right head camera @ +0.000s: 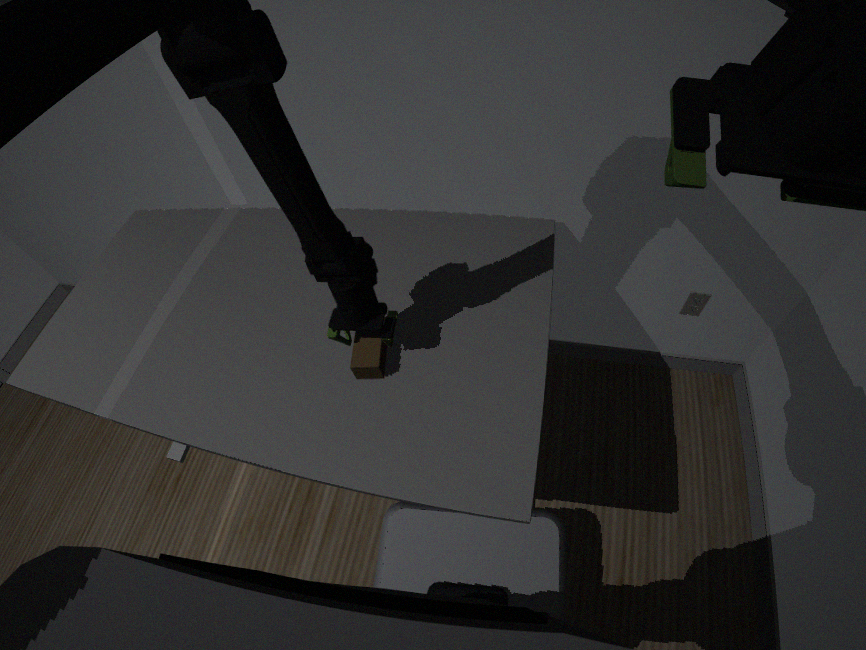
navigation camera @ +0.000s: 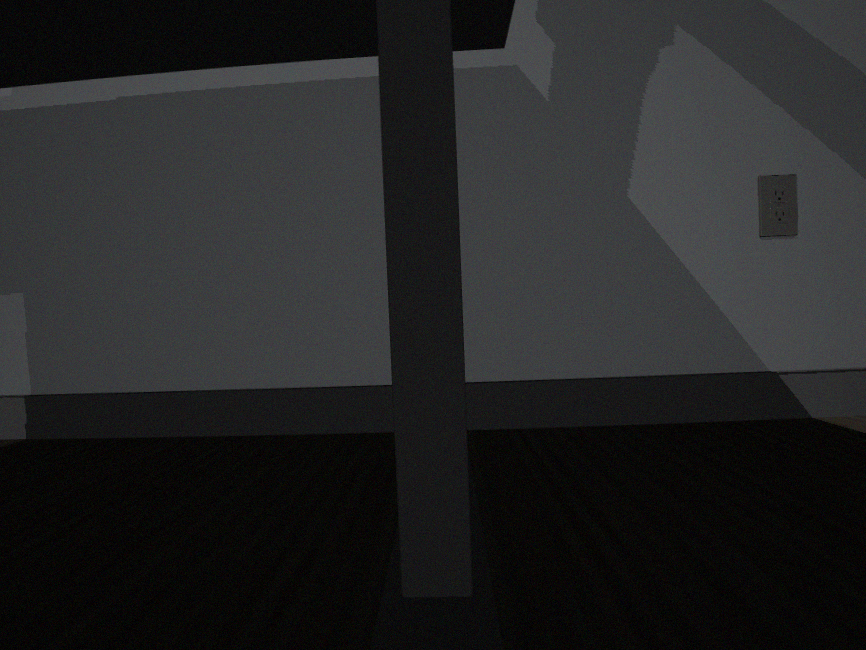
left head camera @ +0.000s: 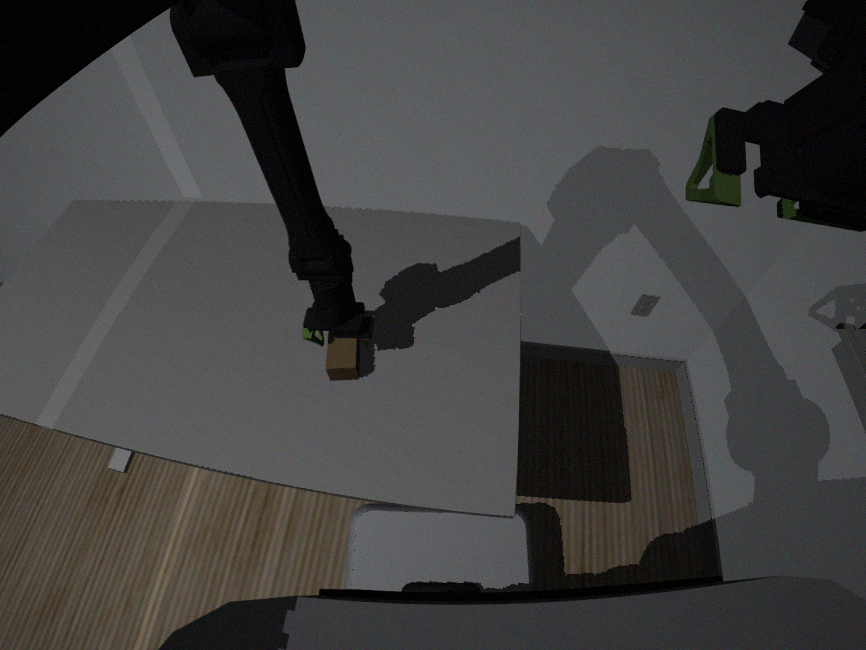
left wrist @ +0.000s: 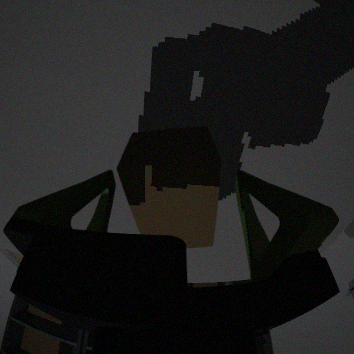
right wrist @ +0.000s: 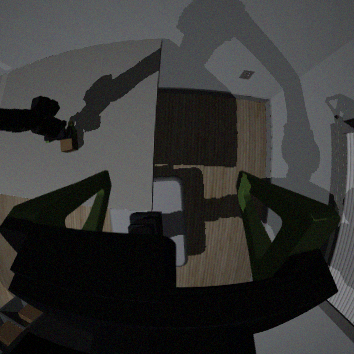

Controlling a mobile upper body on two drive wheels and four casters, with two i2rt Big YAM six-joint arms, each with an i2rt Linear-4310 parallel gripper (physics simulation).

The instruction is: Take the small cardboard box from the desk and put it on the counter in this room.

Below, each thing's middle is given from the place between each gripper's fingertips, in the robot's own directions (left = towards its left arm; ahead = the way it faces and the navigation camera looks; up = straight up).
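My right hand: 550 mm above the small cardboard box [left head camera: 343,354], 160 mm short of it, 450 mm to the right of it.
Small cardboard box: 10 mm below my left hand, 20 mm behind it. By its middle, the box is nearer to my left hand than to my right hand.
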